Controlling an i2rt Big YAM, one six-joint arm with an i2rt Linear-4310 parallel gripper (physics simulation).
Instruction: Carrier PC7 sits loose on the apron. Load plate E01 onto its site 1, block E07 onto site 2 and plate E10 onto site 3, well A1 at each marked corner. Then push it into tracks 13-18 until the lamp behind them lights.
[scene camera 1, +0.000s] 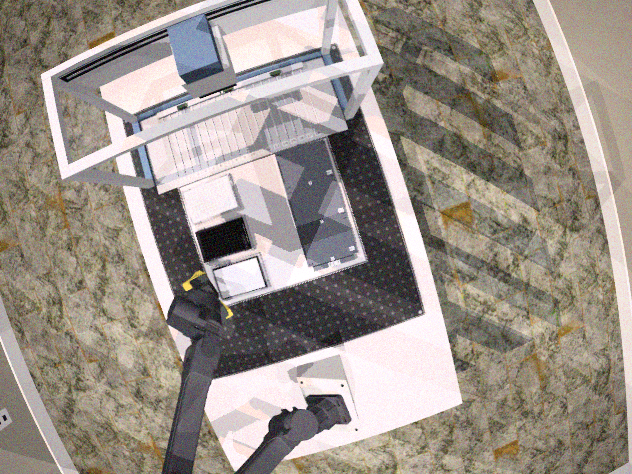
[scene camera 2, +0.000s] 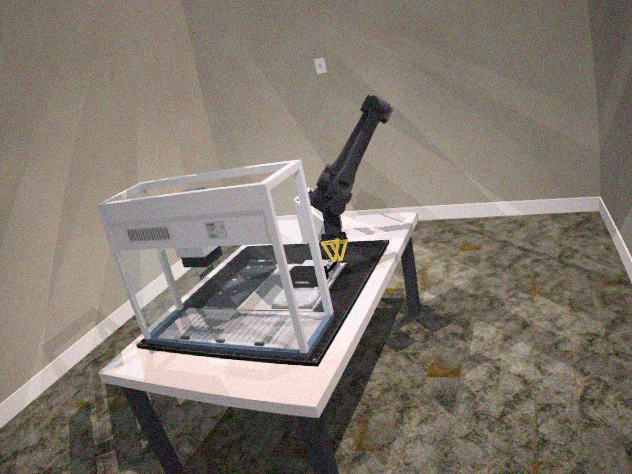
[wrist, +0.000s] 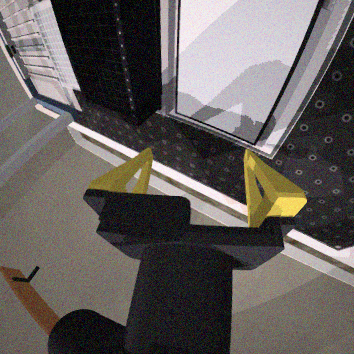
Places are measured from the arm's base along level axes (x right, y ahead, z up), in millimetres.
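Pixels of known places: gripper, between the fingertips: (scene camera 1: 207, 286) (scene camera 2: 337, 261) (wrist: 196, 151); arm's base, origin of its link: (scene camera 1: 329, 407) (scene camera 2: 317, 203).
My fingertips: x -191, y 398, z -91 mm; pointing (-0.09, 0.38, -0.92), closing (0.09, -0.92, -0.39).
Ahead of a thing's pixels: the offset from my fingertips to its top centre. "pt": to the spot under its first point. Level surfaces: height alone.
The dark grey carrier {dy +98, dx +342, dz -10 mm} (scene camera 1: 306, 204) (scene camera 2: 239, 285) with small white marks lies on the pale deck, its sites bare. Left of it in the overhead view stand a white plate (scene camera 1: 209, 197) (scene camera 2: 296, 297), a tall black block {dy +97, dx +84, dz +13 mm} (scene camera 1: 223, 238) (scene camera 2: 303, 275) (wrist: 100, 60) and a flat white-topped plate {dy -12, dx +86, dz -14 mm} (scene camera 1: 239, 277) (wrist: 235, 65), each in a nest. Their labels are unreadable. My gripper (scene camera 1: 210, 295) (scene camera 2: 334, 251) (wrist: 196, 151) is open and empty, above the near left corner by the white-topped plate. The grooved tracks (scene camera 1: 204, 137) lie beyond the carrier, partly hidden by a frame.
A white frame enclosure (scene camera 1: 365, 63) (scene camera 2: 188, 209) stands over the tracks, with a blue-topped head {pt dy +426, dx +232, dz +419 mm} (scene camera 1: 196, 48) hanging inside. A perforated black mat {dz -40 mm} (scene camera 1: 306, 316) (scene camera 2: 370, 255) surrounds the deck. The arm's base (scene camera 1: 331, 407) stands at the table's near end.
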